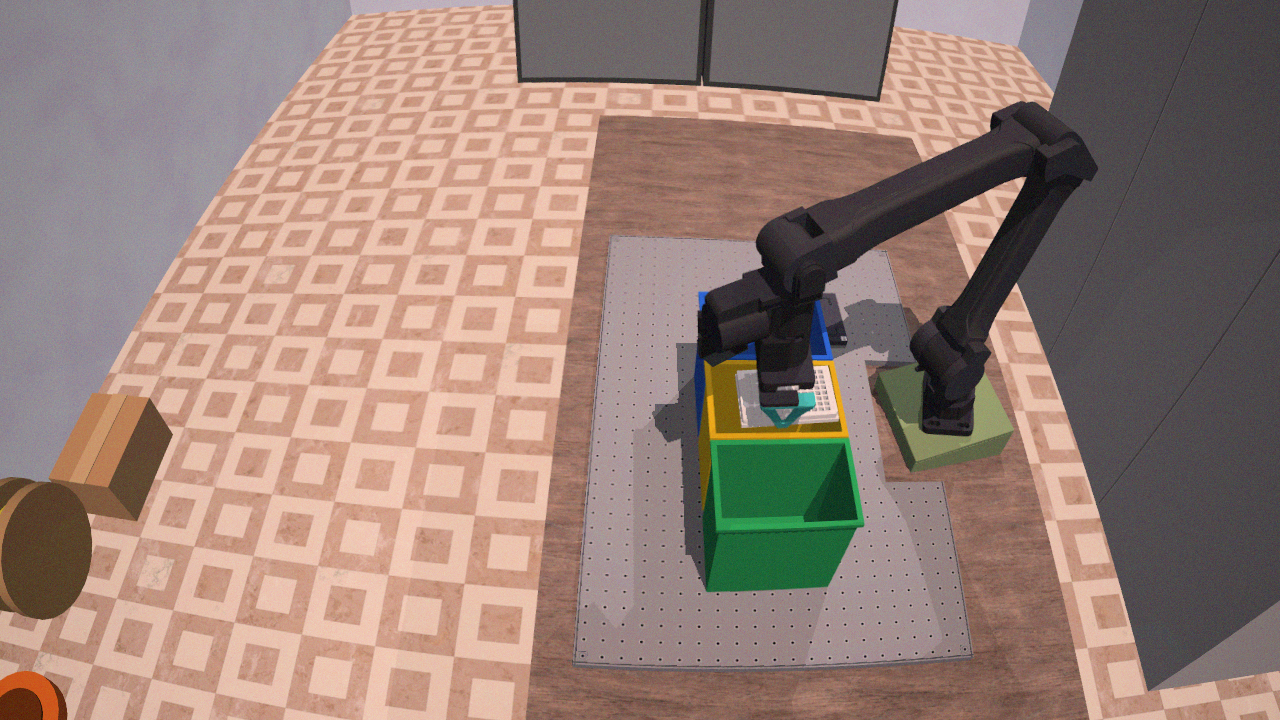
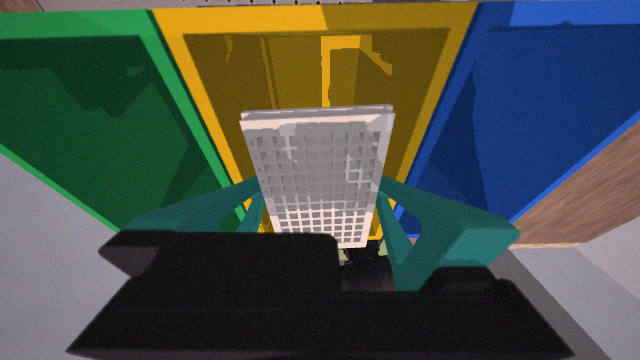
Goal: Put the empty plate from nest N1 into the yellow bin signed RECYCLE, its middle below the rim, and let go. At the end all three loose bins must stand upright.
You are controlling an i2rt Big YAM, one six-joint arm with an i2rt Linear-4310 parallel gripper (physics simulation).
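Pixels of known places: gripper, fingertip midpoint: (image 1: 779,399) (image 2: 320,180); arm's base at its link origin: (image 1: 947,404).
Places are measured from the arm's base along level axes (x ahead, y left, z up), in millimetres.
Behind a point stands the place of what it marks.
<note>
The white plate (image 1: 821,394) @[x 232, y 170, z 157 mm] (image 2: 320,150) @[x 318, y 185, z 151 mm] with a grid of small wells is roughly level, with no lid or contents visible. My gripper (image 1: 785,398) @[x 285, y 177, z 138 mm] (image 2: 320,180) @[x 285, y 177, z 138 mm] is shut on it, with teal fingers against its two long sides. The plate lies within the opening of the yellow bin (image 1: 778,437) @[x 278, y 241, z 142 mm] (image 2: 240,20) @[x 366, y 230, z 143 mm], close to the rim; I cannot tell whether its middle is below the rim. The green bin (image 1: 778,559) @[x 244, y 365, z 54 mm] (image 2: 75,25) @[x 349, y 295, z 143 mm] and the blue bin (image 1: 821,335) @[x 240, y 43, z 137 mm] (image 2: 550,125) @[x 360, y -1, z 112 mm] stand upright on either side of the yellow one, which is also upright. The RECYCLE sign does not show.
The bins stand in a close row on a grey perforated board (image 1: 644,537) @[x 426, y 320, z -37 mm]. A small black object (image 1: 838,322) @[x 198, y -163, z -25 mm] lies beside the blue bin, partly behind the arm. The arm's base stands on a light green block (image 1: 905,434) @[x 68, y 63, z -18 mm]. Dark cabinets (image 1: 1163,268) stand at the right.
</note>
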